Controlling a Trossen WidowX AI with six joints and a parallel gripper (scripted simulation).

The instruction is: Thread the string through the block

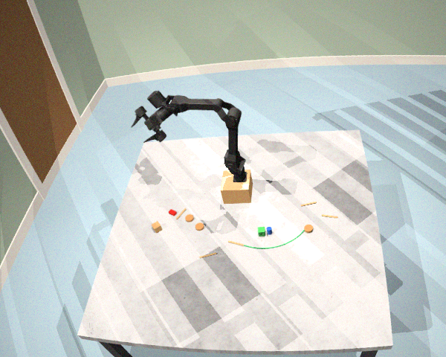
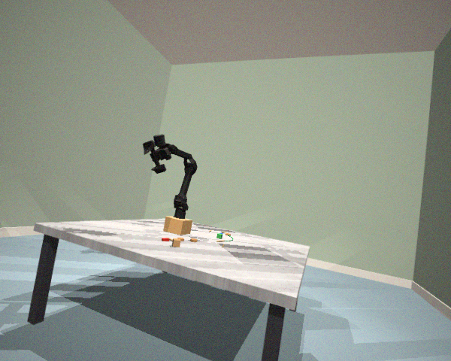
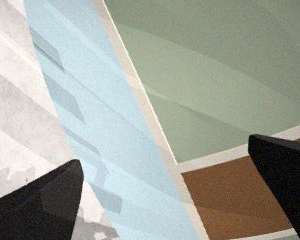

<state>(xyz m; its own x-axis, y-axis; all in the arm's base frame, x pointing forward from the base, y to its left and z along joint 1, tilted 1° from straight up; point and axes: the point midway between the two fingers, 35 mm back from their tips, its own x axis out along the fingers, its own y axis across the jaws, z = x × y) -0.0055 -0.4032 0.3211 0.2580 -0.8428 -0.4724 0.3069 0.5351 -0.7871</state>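
The green cube lies 26 cm ahead of my gripper tip, 54 cm to the left of it and 39 cm below it. Also, from my gripper tip: red piece (13 cm ahead, 9 cm to the left, 40 cm below); then small wooden cube (23 cm ahead, 4 cm to the left, 39 cm below); then thin wooden stick (32 cm ahead, 44 cm to the left, 40 cm below).
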